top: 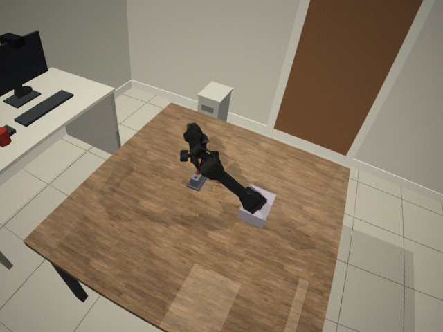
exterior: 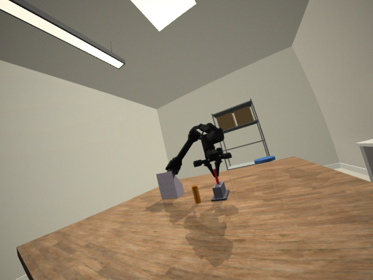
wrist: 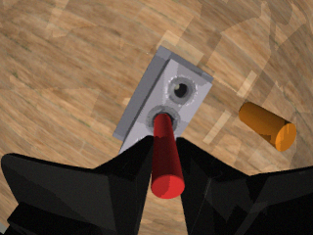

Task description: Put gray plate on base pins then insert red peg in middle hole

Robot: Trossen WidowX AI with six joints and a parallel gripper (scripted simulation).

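My gripper tip is right at the red peg. Also, from my gripper tip: orange cylinder (100 mm behind, 70 mm to the right, 60 mm below); gray plate (50 mm below); dark base (90 mm below).
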